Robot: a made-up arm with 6 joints.
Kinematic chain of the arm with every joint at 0, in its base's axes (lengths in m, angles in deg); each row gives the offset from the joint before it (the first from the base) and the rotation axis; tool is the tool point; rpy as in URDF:
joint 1: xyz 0 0 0.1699 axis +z
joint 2: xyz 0 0 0 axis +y
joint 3: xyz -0.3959 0 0.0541 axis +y
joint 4: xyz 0.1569 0 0.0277 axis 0.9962 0 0.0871
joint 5: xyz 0 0 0 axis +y
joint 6: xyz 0.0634 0 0.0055 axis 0.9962 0 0.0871
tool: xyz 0 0 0 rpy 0 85 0
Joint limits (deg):
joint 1: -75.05..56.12
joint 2: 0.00..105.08
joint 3: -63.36..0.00
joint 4: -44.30..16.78
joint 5: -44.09..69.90
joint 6: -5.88..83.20
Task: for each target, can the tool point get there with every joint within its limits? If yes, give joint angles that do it. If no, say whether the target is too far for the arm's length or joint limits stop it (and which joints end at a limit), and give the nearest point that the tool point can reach.
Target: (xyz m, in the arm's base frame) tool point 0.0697 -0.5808 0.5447
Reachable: no: too far | nearest point 0.0787 -0.3441 0.4610 | short by 0.251 m
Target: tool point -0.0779 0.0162 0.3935
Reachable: yes | joints -9.91 37.40 -22.58 3.76 37.22 30.95
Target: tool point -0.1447 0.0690 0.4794
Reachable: yes | joints -31.44 24.99 -57.76 -18.90 53.44 20.23
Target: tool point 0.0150 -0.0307 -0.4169
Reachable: no: joint limits stop it (at a limit: joint 1, joint 2, joint 3, joint 5) | nearest point -0.1161 -0.1775 0.1941 | short by 0.642 m
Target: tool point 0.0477 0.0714 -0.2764
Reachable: no: joint limits stop it (at a limit: joint 1, joint 2, joint 3, joint 5) | nearest point -0.0479 0.2067 0.1945 | short by 0.499 m
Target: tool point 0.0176 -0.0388 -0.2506
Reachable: no: joint limits stop it (at a limit: joint 1, joint 2, joint 3, joint 5) | nearest point -0.1148 -0.1784 0.1942 | short by 0.485 m
